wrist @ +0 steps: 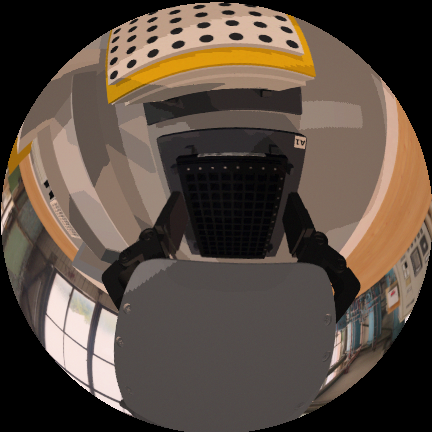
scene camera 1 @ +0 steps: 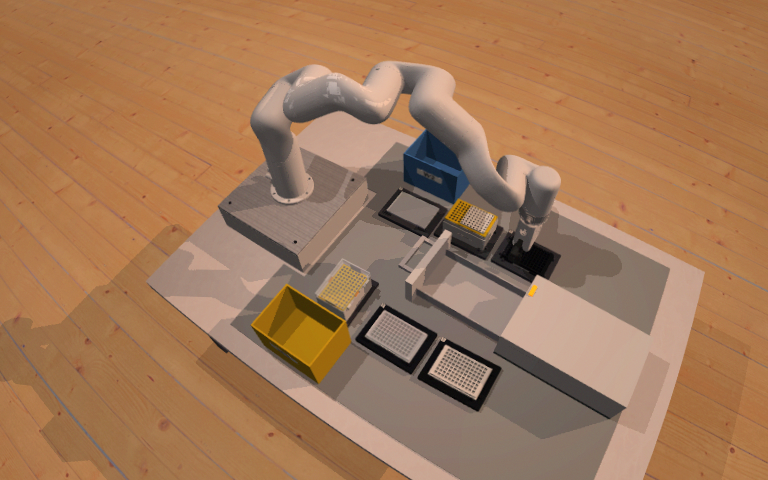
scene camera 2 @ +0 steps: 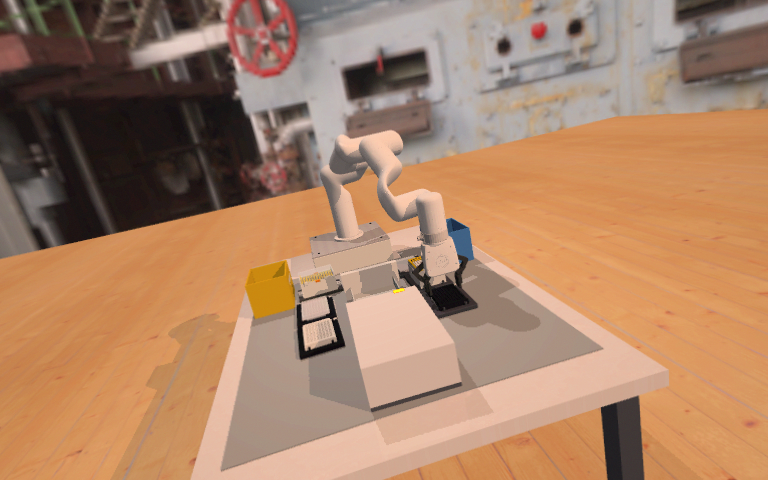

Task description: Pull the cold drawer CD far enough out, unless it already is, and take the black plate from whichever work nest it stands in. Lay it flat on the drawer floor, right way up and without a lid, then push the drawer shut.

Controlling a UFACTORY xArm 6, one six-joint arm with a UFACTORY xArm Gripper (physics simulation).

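Places are measured from the arm's base along level axes (x left, y back, z up), in metres.
Pixels of known places: gripper, fingertip midpoint: [wrist: 234, 204] [scene camera 1: 520, 249] [scene camera 2: 444, 290]; arm's base at its link origin: [scene camera 1: 292, 188] [scene camera 2: 349, 236].
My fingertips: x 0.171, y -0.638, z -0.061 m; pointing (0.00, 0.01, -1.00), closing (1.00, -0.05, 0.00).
Ahead of a thing's pixels: the offset from my fingertips to its top centre. "spot": to the spot under its first point.
The cold drawer CD @(spot: dx -0.203, dy +0.180, dz +0.060 m) [scene camera 1: 428, 264] [scene camera 2: 370, 280] is pulled well out of its pale cabinet @(spot: dx -0.205, dy -0.216, dz +0.074 m) [scene camera 1: 577, 333] [scene camera 2: 402, 333], with its floor showing. The black plate @(dx -0.004, dy -0.025, dz -0.002 m) [scene camera 1: 538, 261] [scene camera 2: 451, 297] [wrist: 227, 230] stands flat and right way up, without a lid, in a dark work nest @(dx -0.004, dy -0.024, dz -0.006 m) [scene camera 2: 470, 306] [wrist: 225, 137] beside the drawer. My gripper [scene camera 1: 522, 251] [scene camera 2: 444, 287] [wrist: 234, 204] is open and points down low over the plate. In the wrist view its fingers stand on either side of the plate's near part, with a gap at each side. Nothing is held; exact finger height is unclear.
A yellow-and-white tip rack @(dx -0.002, dy +0.155, dz +0.048 m) [scene camera 1: 471, 217] [wrist: 210, 60] stands tall beside the black plate's nest. Beyond it are a grey plate @(dx -0.019, dy +0.327, dz -0.008 m) [scene camera 1: 416, 208] and a blue bin @(dx +0.141, dy +0.323, dz +0.092 m) [scene camera 1: 430, 178] [scene camera 2: 461, 240]. Across the drawer are two light plates, a clear-topped rack @(dx -0.349, dy +0.339, dz +0.049 m) [scene camera 1: 342, 285] and a yellow bin @(dx -0.509, dy +0.350, dz +0.092 m) [scene camera 1: 331, 353] [scene camera 2: 271, 291].
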